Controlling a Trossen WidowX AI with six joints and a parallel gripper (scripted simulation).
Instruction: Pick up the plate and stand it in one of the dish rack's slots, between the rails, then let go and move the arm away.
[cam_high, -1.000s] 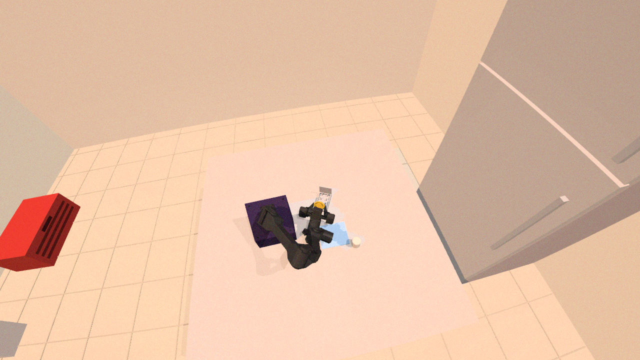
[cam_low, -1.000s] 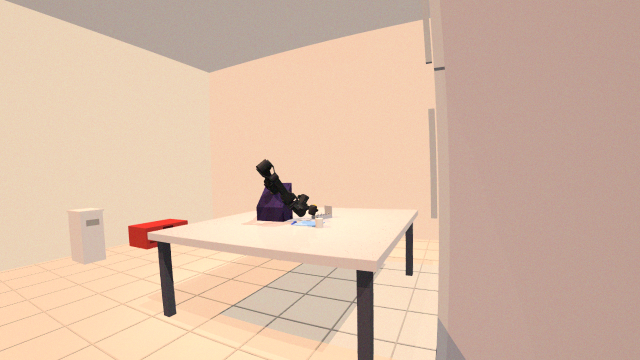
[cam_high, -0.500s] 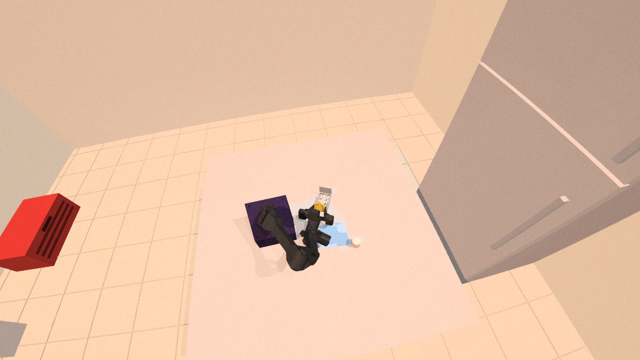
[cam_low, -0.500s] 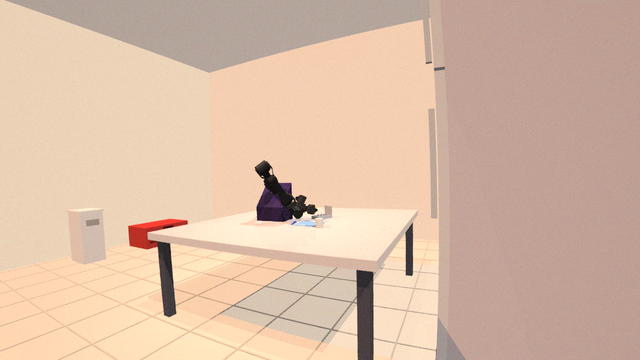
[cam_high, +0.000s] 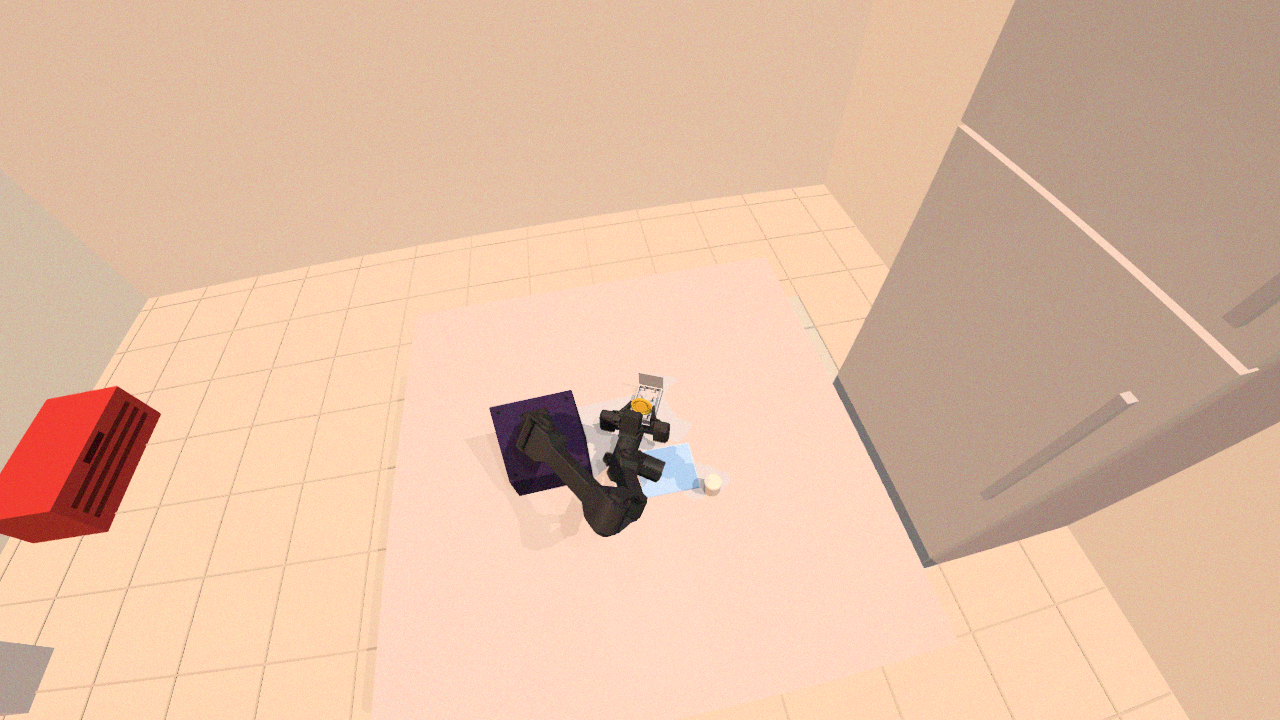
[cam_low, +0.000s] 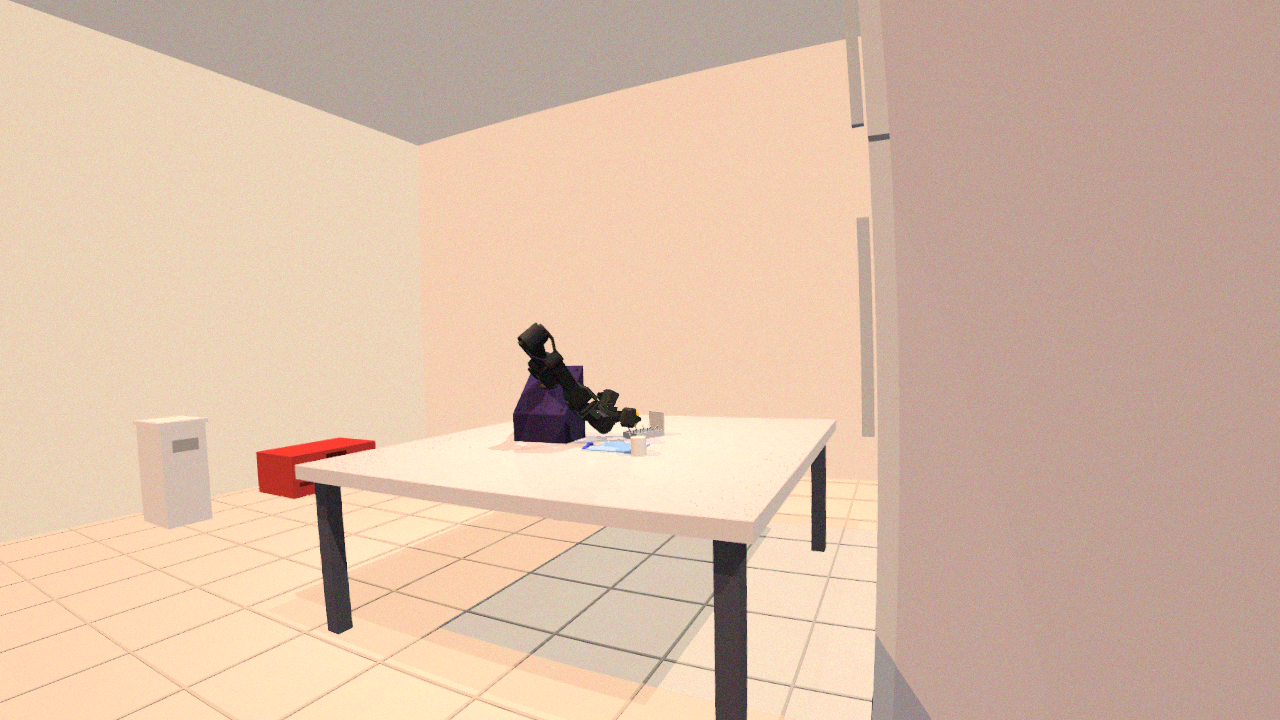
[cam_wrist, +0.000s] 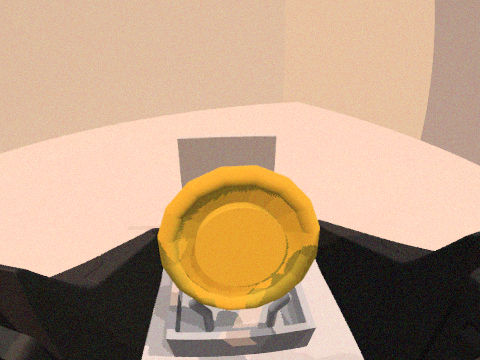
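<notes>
The dish rack is 40 mm below my gripper tip, 30 mm to the left of it and 20 mm ahead of it. From my gripper tip the other things lie so: blue spoon: 180 mm to the right, 80 mm behind, 60 mm below; light blue mat: 180 mm to the right, 60 mm below, 20 mm ahead; yellow plate: 10 mm to the right.
</notes>
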